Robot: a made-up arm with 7 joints.
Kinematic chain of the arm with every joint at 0, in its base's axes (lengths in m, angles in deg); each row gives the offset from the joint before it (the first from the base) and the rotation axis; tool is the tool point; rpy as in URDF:
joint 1: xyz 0 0 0 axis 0.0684 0.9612 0.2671
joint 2: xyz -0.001 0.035 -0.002 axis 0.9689 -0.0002 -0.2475
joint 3: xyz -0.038 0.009 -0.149 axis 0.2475 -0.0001 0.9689
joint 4: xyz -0.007 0 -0.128 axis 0.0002 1 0
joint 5: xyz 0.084 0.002 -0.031 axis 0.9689 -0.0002 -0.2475
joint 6: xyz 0.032 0 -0.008 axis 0.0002 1 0
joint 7: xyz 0.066 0 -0.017 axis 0.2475 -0.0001 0.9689
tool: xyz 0 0 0 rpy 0 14.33 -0.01
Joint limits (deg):
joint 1: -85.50..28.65
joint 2: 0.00..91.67
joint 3: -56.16..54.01
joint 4: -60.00..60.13
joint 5: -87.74..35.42
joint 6: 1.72..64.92
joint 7: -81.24..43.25
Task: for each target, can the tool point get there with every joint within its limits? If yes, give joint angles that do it. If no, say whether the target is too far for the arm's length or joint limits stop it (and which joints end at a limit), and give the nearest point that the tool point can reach.
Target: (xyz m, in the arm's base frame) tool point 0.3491 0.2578 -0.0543
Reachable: yes | joints -55.65 55.70 -8.13 11.04 -6.60 56.16 -50.05
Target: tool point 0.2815 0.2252 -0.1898
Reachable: yes | joints -28.48 41.31 7.86 1.67 -36.25 39.59 -14.55
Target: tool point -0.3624 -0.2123 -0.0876
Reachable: no: joint limits stop it (at a limit: joint 1, joint 2, joint 3, joint 5, joint 6) | nearest point -0.2486 -0.0947 -0.3154 | short by 0.280 m
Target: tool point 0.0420 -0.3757 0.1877
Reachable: no: joint limits stop it (at a limit: joint 1, joint 2) | nearest point 0.1763 -0.1788 0.0204 | short by 0.291 m
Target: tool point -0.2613 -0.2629 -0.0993
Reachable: no: joint limits stop it (at a limit: joint 1, joint 2, joint 3, joint 5, joint 6) | nearest point -0.1165 -0.1334 -0.2256 | short by 0.232 m
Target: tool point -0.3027 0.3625 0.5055
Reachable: no: too far | nearest point -0.0336 0.3105 0.2339 | short by 0.386 m
